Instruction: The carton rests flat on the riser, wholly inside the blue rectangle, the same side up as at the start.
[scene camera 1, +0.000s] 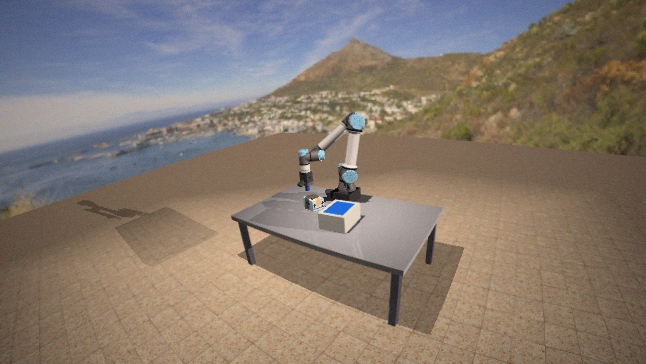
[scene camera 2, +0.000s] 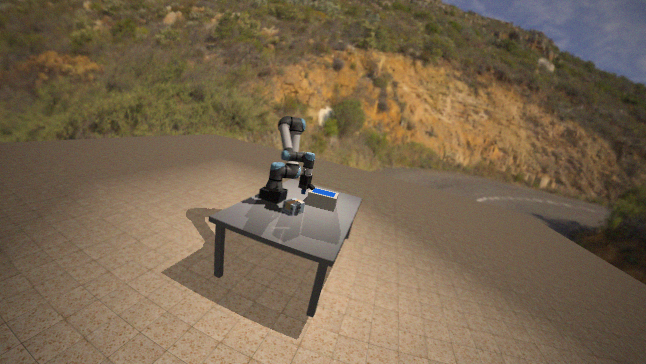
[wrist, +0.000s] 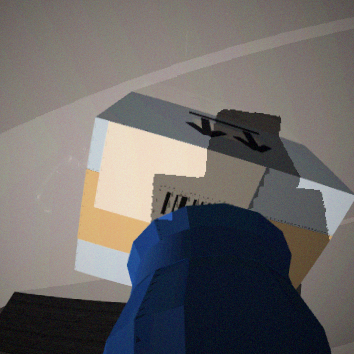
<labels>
My suction cup (wrist: 207, 271): 0.04 m from the lens. A carton (wrist: 148, 157) is 0.14 m from the lens. The marked spots on the carton and my suction cup are 0.10 m apart.
</labels>
